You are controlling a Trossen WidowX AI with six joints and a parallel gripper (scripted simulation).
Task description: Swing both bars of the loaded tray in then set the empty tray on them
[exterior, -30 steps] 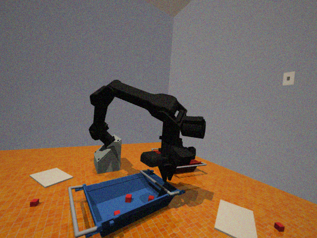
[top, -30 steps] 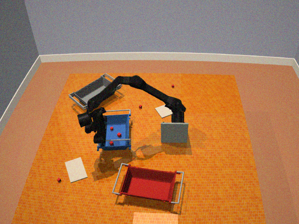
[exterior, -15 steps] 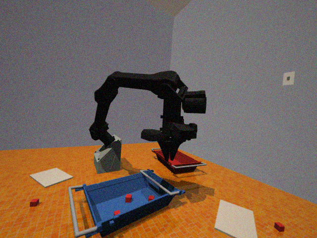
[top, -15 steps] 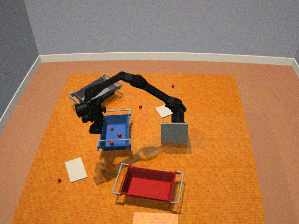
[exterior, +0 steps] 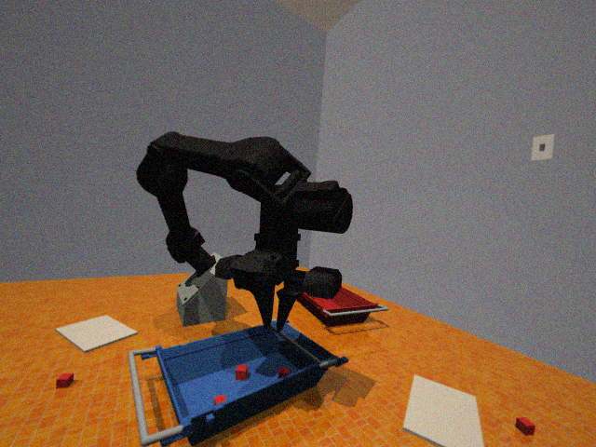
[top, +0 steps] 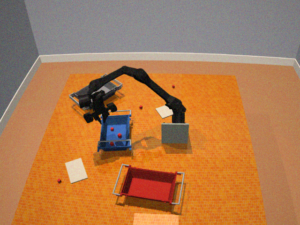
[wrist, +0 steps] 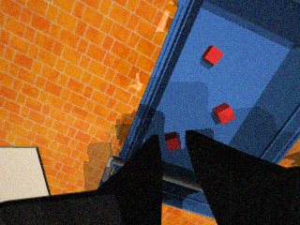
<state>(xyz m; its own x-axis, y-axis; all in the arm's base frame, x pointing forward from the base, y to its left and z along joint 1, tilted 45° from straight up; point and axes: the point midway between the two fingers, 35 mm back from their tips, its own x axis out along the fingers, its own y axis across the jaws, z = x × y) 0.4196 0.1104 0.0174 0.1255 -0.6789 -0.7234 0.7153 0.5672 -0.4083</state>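
The red tray lies 33 cm behind my gripper tip, 31 cm to the left of it and 8 cm below it.
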